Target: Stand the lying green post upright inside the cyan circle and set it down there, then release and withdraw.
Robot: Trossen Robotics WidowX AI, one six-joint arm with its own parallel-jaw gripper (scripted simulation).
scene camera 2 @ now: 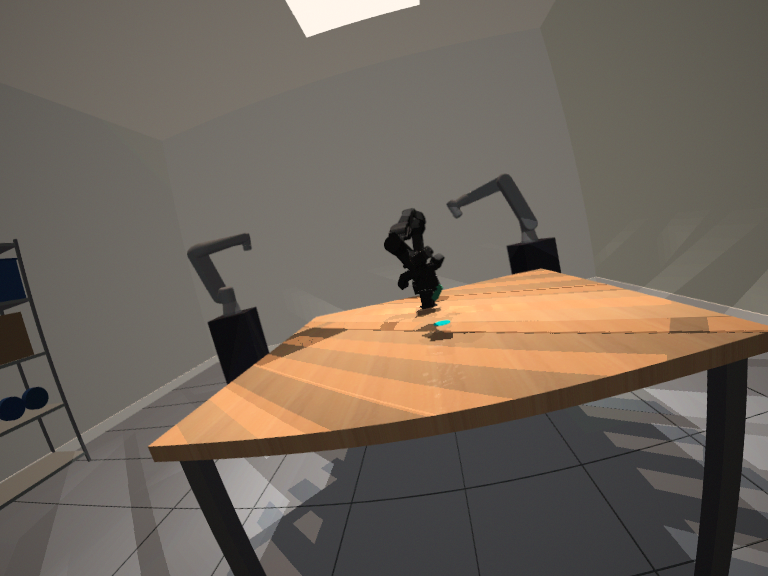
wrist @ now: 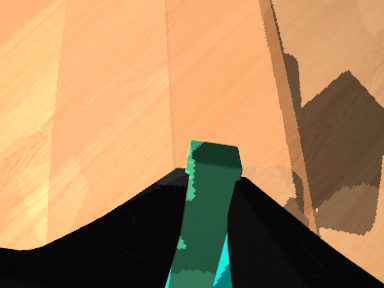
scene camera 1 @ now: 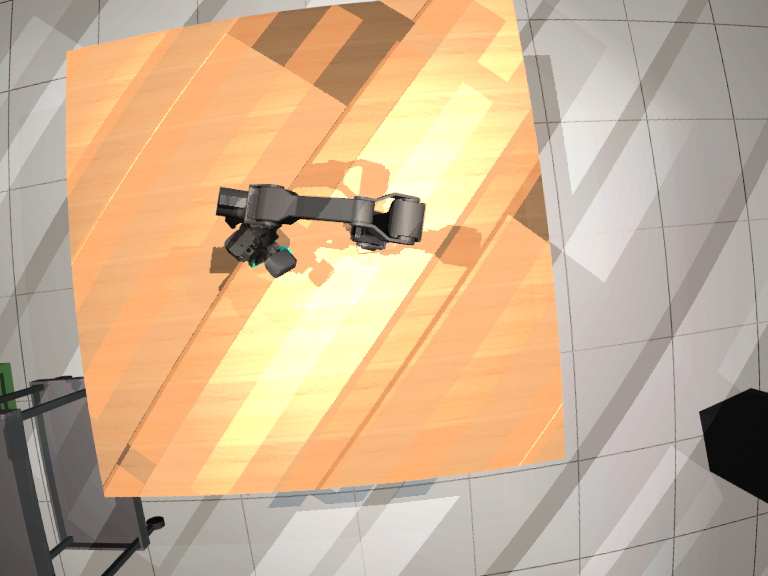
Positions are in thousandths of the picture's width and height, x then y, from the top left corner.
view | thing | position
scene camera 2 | my gripper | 571, 501
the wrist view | my gripper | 546, 644
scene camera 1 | my gripper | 331, 456
